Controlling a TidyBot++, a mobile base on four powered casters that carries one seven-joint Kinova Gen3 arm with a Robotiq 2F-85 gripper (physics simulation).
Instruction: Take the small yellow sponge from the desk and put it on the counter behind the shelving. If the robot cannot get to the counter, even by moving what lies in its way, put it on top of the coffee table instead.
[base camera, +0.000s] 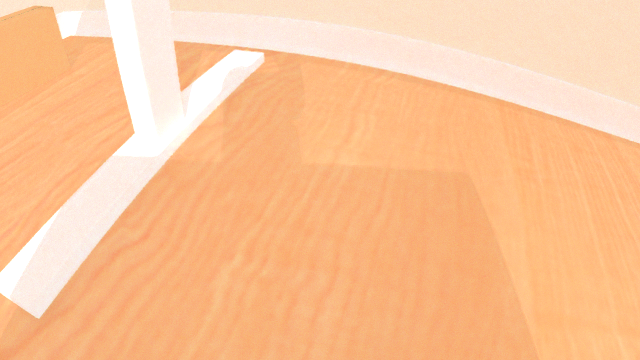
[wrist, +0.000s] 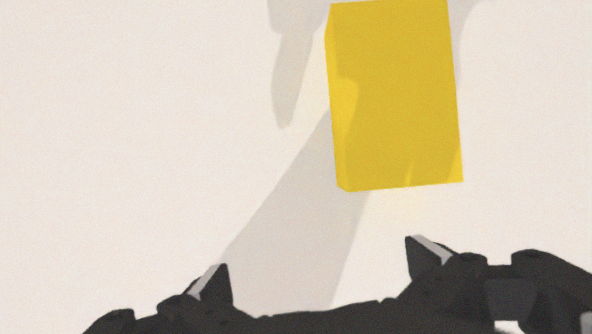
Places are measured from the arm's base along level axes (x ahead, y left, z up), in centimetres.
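Pixels of known places: gripper, between the fingertips: (wrist: 318, 269).
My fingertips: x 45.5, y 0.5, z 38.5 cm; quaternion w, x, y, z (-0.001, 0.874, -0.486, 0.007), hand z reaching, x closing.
Note:
For each thing: its top centre in the pictures, then the offset to it from my fingertips. "*": a spot on its surface instead. Level surfaces: height alone.
- small yellow sponge, centre of its top: (wrist: 398, 92) dz -1.6, dx +9.8, dy -0.5 cm
- white desk top, height of its surface: dz -6.1 cm
- white desk leg, a spot on its surface: (base camera: 160, 70) * dz -64.5, dx +11.6, dy +22.6 cm
- wooden floor, height of its surface: dz -78.1 cm
- orange-brown box-like piece, a spot on its surface: (base camera: 30, 55) * dz -69.6, dx +36.8, dy +71.6 cm
The small yellow sponge (wrist: 395, 100) lies flat on the white desk top (wrist: 125, 150), in the upper middle of the wrist view, a little right of centre. Its long side runs nearly up and down in that view. My gripper (wrist: 318, 269) is open, with its two fingertips wide apart at the lower edge of the wrist view. The sponge is beyond the fingertips and nearer the right one, not between them. The gripper's height over the desk is hard to tell. The counter, the shelving and the coffee table do not show in these views.
In the base camera view a white desk leg (base camera: 160, 70) rises from a long white foot (base camera: 95, 200) on the wooden floor (base camera: 350, 250), at the left. An orange-brown box-like piece (base camera: 30, 55) stands at the far left. A wall with a white baseboard (base camera: 350, 45) runs behind.

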